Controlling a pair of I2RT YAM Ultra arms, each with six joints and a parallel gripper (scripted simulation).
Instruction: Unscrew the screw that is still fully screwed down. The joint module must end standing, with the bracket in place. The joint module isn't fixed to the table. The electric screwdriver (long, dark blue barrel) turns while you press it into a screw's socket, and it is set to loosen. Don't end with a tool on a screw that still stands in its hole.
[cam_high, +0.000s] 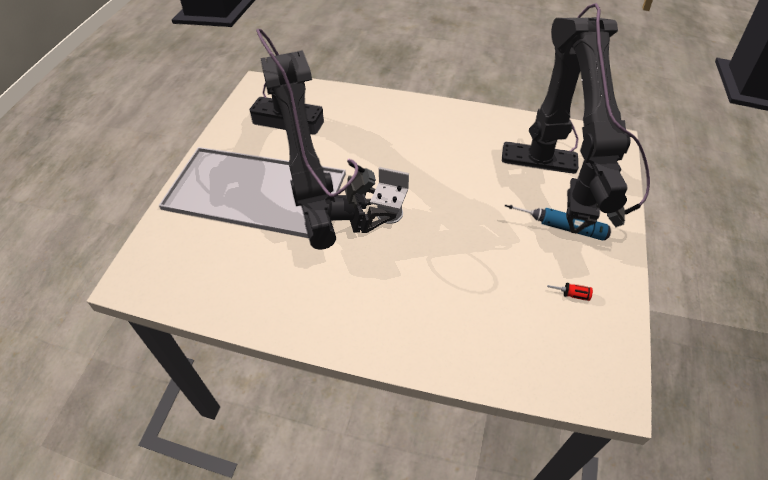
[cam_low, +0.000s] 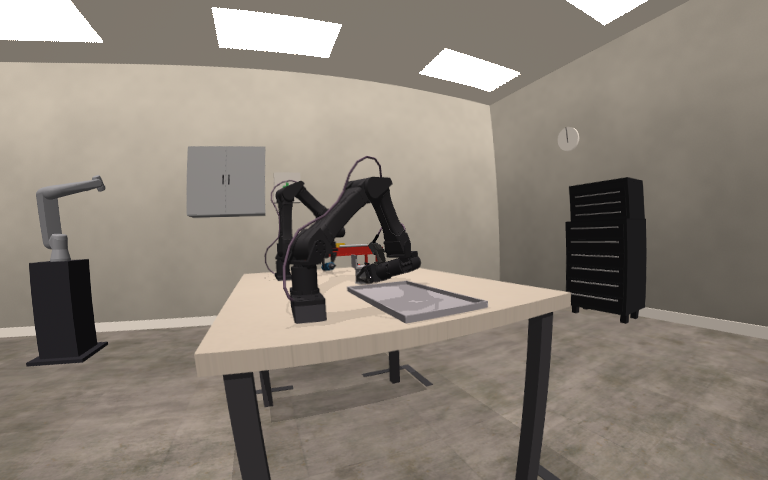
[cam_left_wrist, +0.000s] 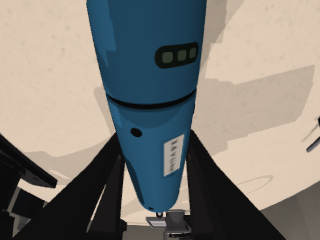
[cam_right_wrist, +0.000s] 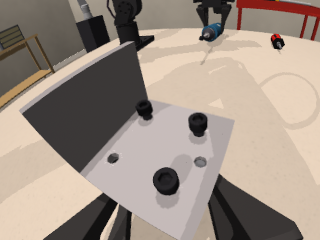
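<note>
Right now the grey L-shaped bracket is 50 mm above my right hand. Also, from my right hand: shallow grey tray 350 mm to the right, 20 mm below; then small red-handled screwdriver 430 mm to the left, 140 mm ahead, 10 mm below.
</note>
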